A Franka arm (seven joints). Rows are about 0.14 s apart.
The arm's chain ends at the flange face. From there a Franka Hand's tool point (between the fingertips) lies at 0.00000 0.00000 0.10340 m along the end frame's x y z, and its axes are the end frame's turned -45 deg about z.
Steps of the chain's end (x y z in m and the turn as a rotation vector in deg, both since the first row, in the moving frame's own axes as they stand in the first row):
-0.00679, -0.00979, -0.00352, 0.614, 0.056, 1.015
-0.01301, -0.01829, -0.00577, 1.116, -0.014, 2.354
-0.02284, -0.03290, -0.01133, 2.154, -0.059, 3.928
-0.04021, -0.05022, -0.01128, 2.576, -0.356, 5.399
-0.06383, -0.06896, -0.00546, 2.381, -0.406, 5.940
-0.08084, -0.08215, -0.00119, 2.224, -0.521, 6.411
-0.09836, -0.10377, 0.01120, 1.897, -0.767, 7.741
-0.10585, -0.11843, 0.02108, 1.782, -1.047, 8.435
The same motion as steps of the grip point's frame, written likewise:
0.00298, -0.01243, -0.00353, 0.395, 0.474, 1.015
0.00517, -0.02355, -0.00579, 0.799, 0.779, 2.354
0.00988, -0.04214, -0.01140, 1.565, 1.481, 3.928
0.01008, -0.06755, -0.01139, 2.073, 1.570, 5.399
0.00633, -0.09732, -0.00555, 1.971, 1.397, 5.940
0.00329, -0.11862, -0.00127, 1.941, 1.204, 6.411
0.00549, -0.14622, 0.01113, 1.884, 0.799, 7.741
0.01009, -0.16212, 0.02101, 2.000, 0.520, 8.435

